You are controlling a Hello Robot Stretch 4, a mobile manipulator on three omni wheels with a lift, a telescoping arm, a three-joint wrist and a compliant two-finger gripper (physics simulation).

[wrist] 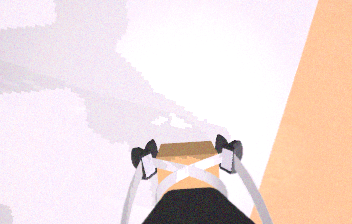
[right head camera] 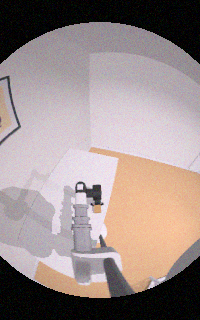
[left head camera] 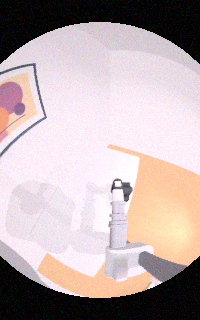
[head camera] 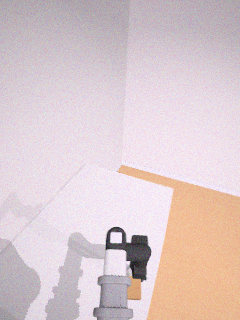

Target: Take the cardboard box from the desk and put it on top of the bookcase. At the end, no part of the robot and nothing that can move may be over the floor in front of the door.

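Places are measured from the robot's base along level axes (x ahead, y left, z up), in millimetres.
Where they show: gripper, fingertip midpoint: [wrist: 186,149] [right head camera: 96,204] [head camera: 132,278].
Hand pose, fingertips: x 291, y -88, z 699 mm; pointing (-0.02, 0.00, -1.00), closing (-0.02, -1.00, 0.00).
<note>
After its pixels a point has its place.
The cardboard box [head camera: 134,290] @(z 744, x 236, y -88 mm) [right head camera: 97,209] @(z 744, x 233, y -90 mm) [wrist: 187,149] @(z 726, x 298, y -89 mm) is small and orange-brown, with a darker end face. It is over the white desk [head camera: 145,200] @(z 692, x 769, y -194 mm) [left head camera: 125,160] @(z 692, x 816, y -208 mm) [right head camera: 100,162] @(z 692, x 819, y -176 mm) [wrist: 225,60] @(z 692, x 391, y -144 mm), near its right edge. My gripper [right head camera: 97,204] @(z 699, x 291, y -88 mm) [wrist: 186,149] @(z 699, x 291, y -88 mm) points down with one fingertip against each side of the box, shut on it. In the head camera view the wrist hides the fingers. The underside of the box is hidden, so I cannot tell whether it touches the desk. The bookcase does not show in these views.
An orange floor [head camera: 205,250] @(z -28, x 704, y -925 mm) [left head camera: 170,200] @(z -28, x 331, y -1388 mm) [right head camera: 150,200] @(z -27, x 343, y -1171 mm) [wrist: 325,100] @(z -28, x 270, y -739 mm) lies right of the desk. Pale walls meet behind it. A framed picture [left head camera: 12,100] @(z 1592, x 452, y 556 mm) [right head camera: 5,110] @(z 1548, x 564, y 514 mm) hangs on the left wall. A white rounded thing [right head camera: 103,231] @(z 185, x -23, y -154 mm) shows at the desk's edge. I cannot make out the door.
</note>
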